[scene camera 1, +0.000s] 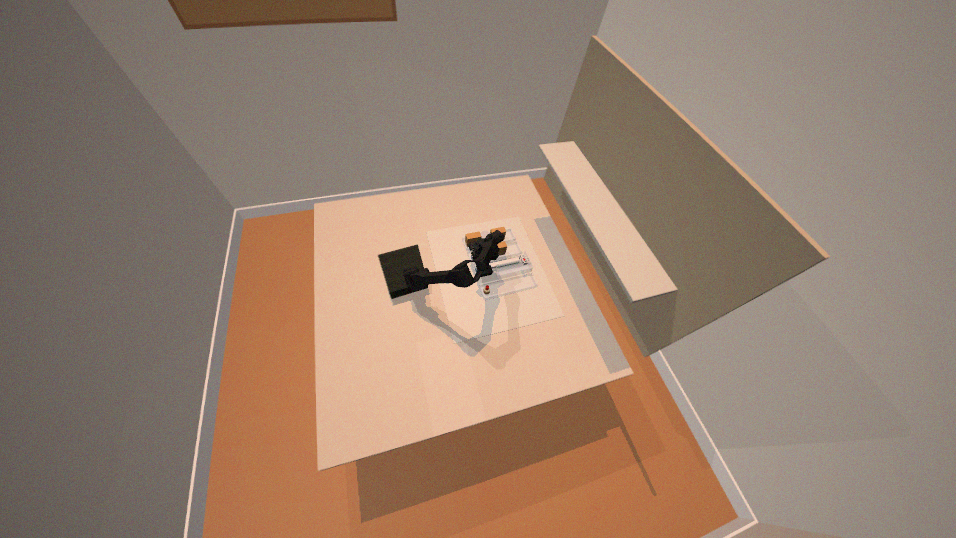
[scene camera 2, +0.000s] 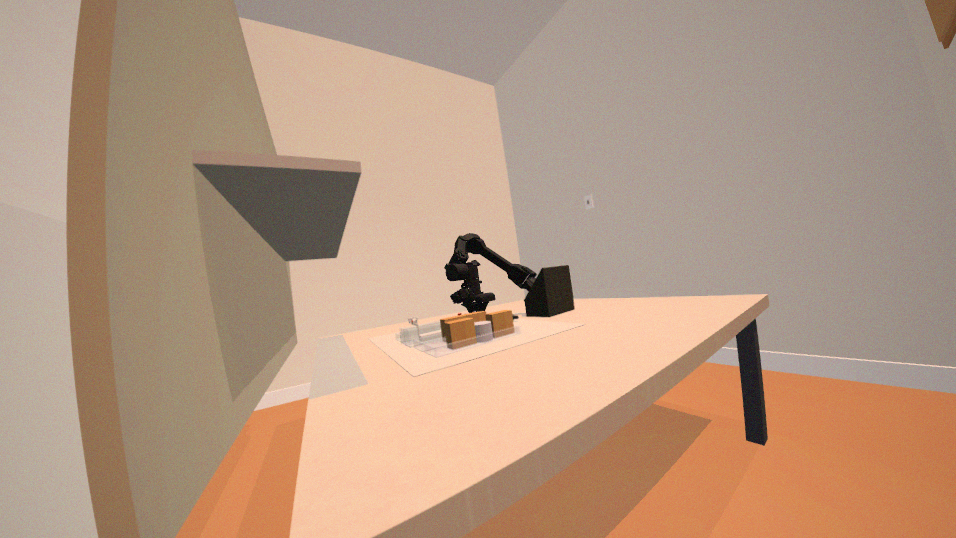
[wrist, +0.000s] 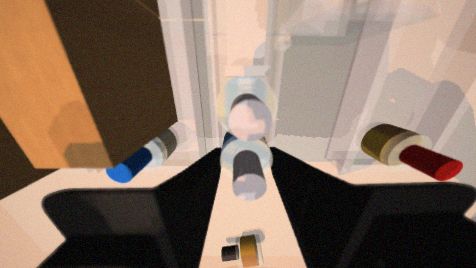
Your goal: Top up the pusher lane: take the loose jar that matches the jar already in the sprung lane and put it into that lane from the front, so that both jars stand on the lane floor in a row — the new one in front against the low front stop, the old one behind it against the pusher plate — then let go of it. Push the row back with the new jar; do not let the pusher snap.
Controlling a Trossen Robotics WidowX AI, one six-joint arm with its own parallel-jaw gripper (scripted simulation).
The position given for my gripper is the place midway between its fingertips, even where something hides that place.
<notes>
In view: my gripper [scene camera 2: 477, 321], a pale-lidded jar [wrist: 246, 162] and a box [wrist: 90, 90].
My gripper also shows in the wrist view [wrist: 245, 152].
</notes>
